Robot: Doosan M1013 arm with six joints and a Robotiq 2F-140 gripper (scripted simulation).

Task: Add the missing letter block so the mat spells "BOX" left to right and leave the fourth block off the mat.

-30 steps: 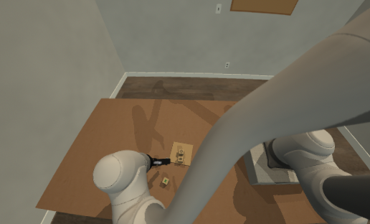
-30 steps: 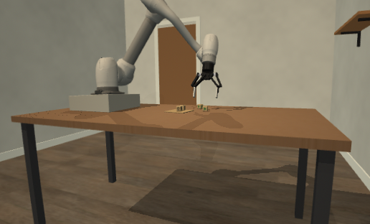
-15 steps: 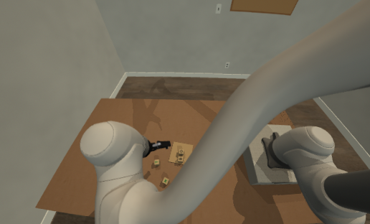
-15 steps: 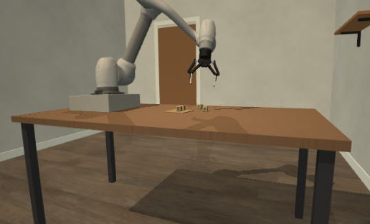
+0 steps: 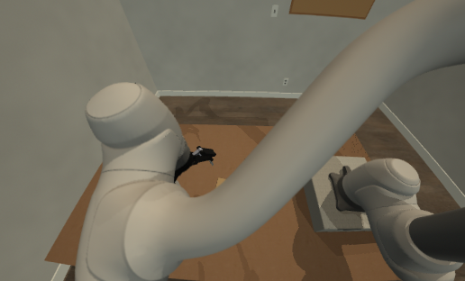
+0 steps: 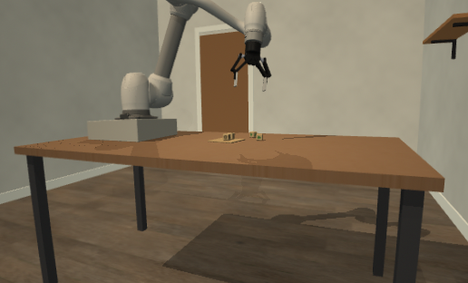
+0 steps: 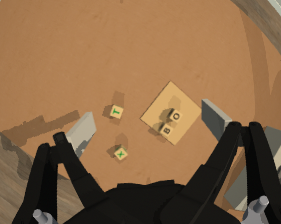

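Now: hand 120 mm past the mat, 30 mm to the left of it and 260 mm above it.
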